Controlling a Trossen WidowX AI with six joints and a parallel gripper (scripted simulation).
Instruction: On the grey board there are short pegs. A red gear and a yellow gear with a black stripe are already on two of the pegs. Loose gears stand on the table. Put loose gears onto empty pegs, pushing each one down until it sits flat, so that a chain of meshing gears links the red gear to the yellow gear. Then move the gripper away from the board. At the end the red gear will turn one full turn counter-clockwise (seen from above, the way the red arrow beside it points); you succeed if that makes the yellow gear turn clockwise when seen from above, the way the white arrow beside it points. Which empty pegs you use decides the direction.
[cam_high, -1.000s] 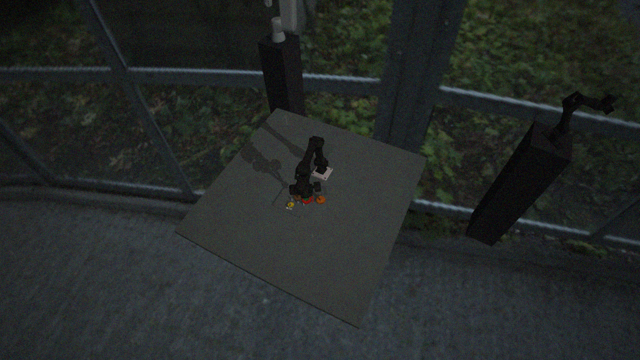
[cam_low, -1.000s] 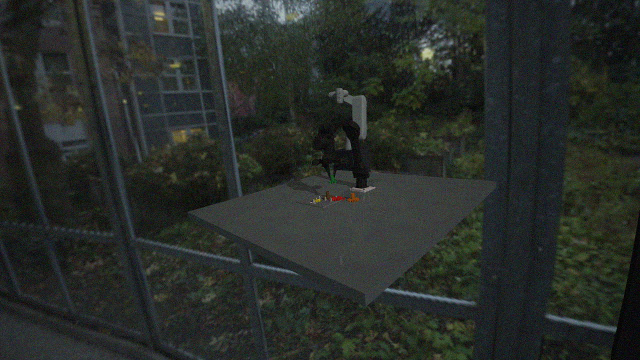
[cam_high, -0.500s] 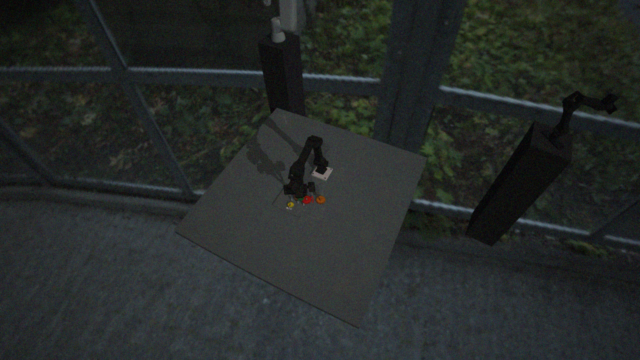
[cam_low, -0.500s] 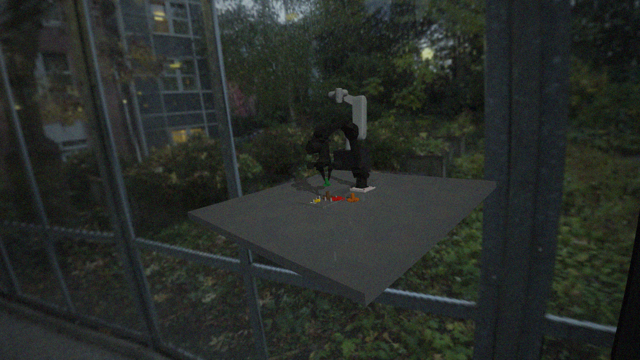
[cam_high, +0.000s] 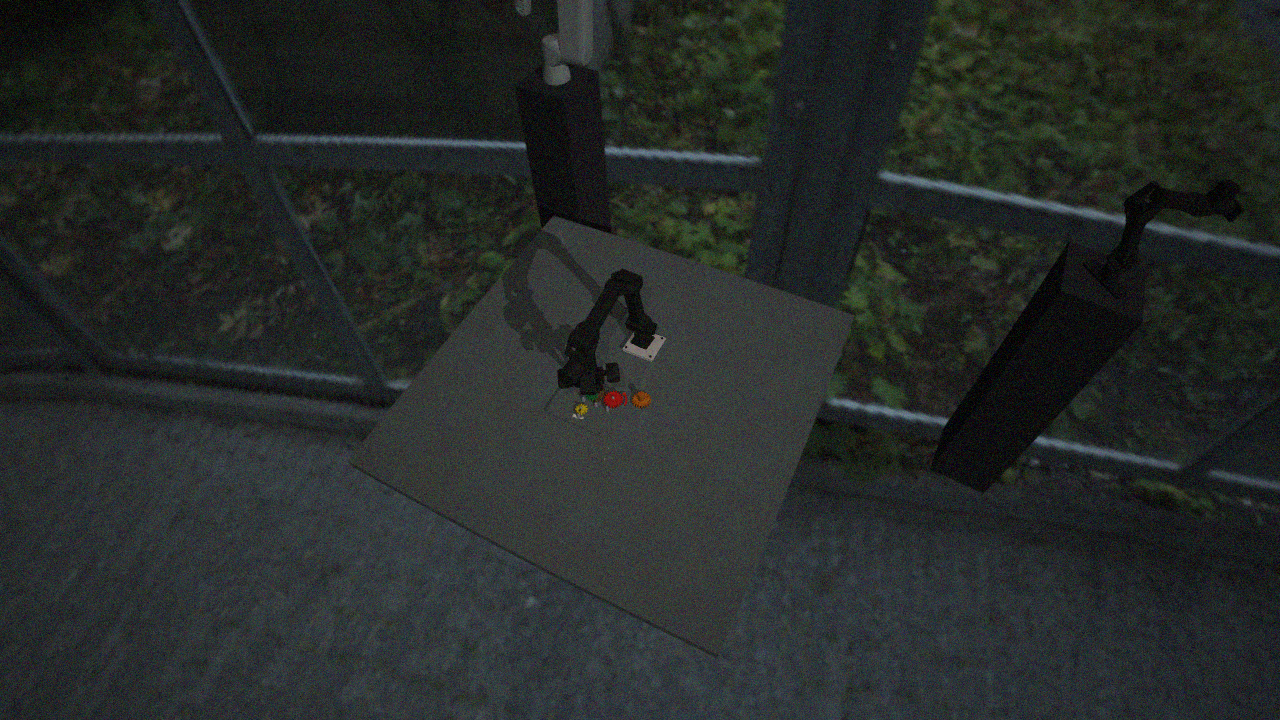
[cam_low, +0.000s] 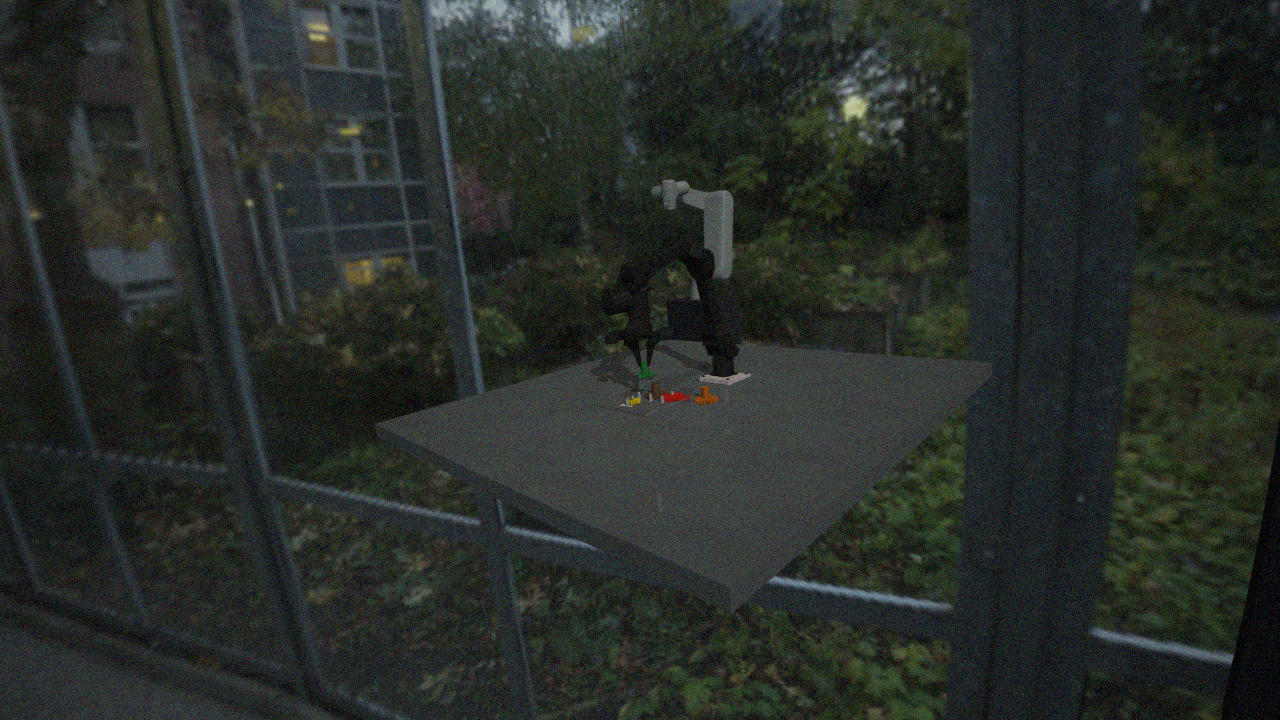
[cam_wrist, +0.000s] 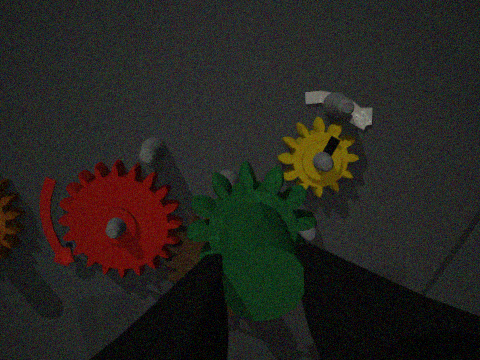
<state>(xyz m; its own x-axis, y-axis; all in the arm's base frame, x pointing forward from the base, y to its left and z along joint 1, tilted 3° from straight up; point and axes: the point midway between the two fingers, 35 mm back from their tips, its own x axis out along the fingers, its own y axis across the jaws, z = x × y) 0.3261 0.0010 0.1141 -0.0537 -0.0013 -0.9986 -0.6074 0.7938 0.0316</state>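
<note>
My gripper tip is now 9 cm above the yellow gear, 3 cm to the left of it and 3 cm short of it. Round my gripper tip: brownish gear (8 cm below, 5 cm behind, 2 cm to the right); red gear (9 cm below, 6 cm behind, 4 cm to the left); green gear (1 cm below).
</note>
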